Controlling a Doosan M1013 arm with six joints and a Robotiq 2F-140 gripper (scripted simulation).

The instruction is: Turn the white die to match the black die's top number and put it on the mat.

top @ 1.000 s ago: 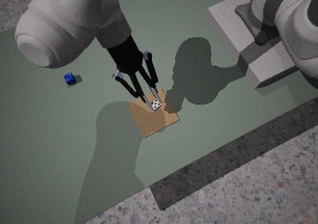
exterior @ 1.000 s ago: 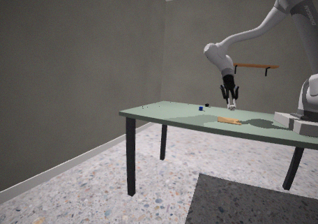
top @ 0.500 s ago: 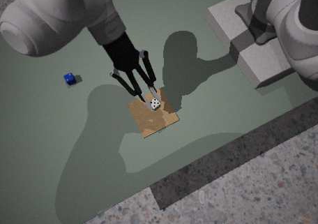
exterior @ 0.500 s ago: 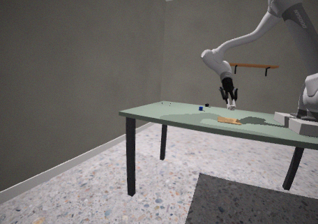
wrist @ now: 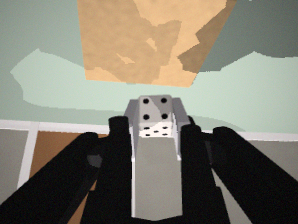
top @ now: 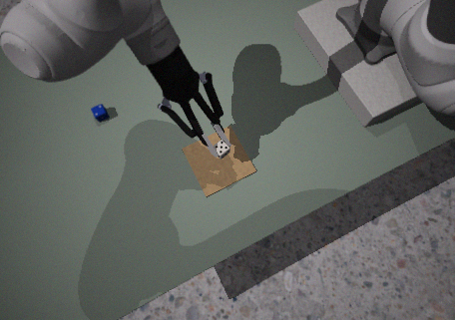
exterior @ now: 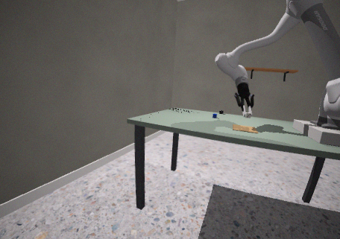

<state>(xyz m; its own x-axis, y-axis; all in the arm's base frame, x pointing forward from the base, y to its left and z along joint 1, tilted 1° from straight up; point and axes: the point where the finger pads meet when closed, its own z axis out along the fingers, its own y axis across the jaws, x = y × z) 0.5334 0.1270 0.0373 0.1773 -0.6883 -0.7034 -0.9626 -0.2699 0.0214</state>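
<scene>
The brown mat is 10 cm below my hand and 2 cm to the left of it. Also, from my hand: blue die 23 cm ahead, 22 cm to the right, 9 cm below; then black die 49 cm to the right, 21 cm ahead, 9 cm below; then white die 2 cm to the left, 2 cm below, 1 cm behind.
</scene>
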